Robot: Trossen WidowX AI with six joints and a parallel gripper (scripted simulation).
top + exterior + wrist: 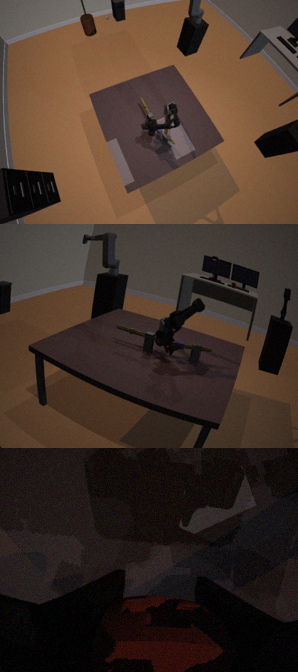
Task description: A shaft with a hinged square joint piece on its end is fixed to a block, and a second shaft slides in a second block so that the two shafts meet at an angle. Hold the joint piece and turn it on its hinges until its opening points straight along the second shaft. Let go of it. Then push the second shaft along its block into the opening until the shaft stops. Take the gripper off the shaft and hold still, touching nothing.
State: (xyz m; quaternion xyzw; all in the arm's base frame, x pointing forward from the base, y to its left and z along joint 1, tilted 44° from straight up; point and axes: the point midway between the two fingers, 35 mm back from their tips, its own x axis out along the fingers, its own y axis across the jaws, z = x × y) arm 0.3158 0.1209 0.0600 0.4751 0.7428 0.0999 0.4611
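Now: gripper tip 50 mm below the red square joint piece.
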